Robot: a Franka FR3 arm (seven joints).
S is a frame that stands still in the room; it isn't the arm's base.
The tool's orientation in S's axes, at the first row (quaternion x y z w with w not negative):
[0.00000, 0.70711, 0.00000, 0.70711]
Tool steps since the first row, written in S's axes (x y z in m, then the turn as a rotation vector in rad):
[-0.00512, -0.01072, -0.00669, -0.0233, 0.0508, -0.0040]
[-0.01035, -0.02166, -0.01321, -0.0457, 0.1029, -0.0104]
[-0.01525, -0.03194, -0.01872, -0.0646, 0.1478, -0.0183]
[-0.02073, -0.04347, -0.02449, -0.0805, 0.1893, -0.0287]
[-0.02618, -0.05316, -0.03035, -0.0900, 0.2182, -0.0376]
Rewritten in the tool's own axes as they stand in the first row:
[0.00669, -0.01072, -0.00512, 0.0040, 0.0508, -0.0233]
[0.01321, -0.02166, -0.01035, 0.0104, 0.1029, -0.0457]
[0.01872, -0.03194, -0.01525, 0.0183, 0.1478, -0.0646]
[0.02449, -0.04347, -0.02073, 0.0287, 0.1893, -0.0805]
[0.03035, -0.05316, -0.02618, 0.0376, 0.2182, -0.0900]

